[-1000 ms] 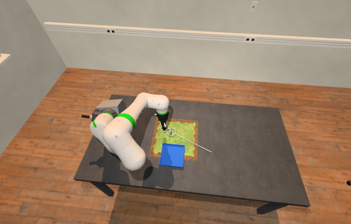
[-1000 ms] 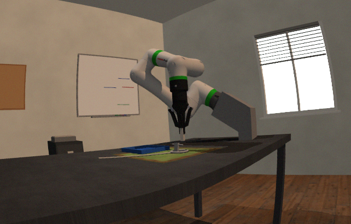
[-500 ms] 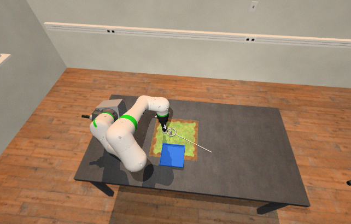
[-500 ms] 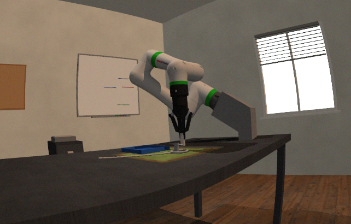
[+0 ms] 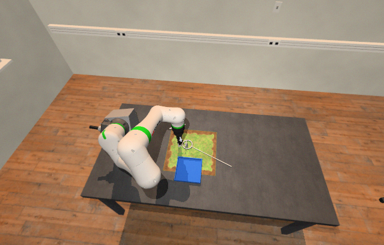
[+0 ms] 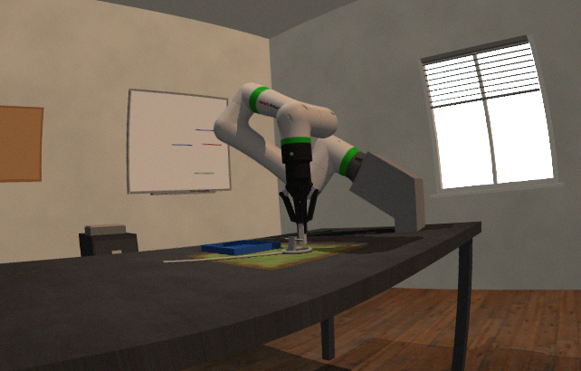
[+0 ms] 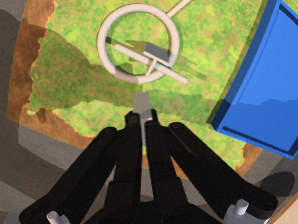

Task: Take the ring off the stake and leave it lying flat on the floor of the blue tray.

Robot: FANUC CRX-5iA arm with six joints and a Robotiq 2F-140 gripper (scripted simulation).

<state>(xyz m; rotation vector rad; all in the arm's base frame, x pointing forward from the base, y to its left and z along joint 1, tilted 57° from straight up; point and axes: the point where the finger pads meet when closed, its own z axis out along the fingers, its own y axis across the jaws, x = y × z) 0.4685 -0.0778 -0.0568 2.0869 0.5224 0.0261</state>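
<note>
My hand is 50 mm short of the grey stake, 20 mm above it and 10 mm to the right of it. Round my hand: blue tray (200 mm to the right, 80 mm ahead, 40 mm below); ring (60 mm ahead, 40 mm below, 20 mm to the left).
</note>
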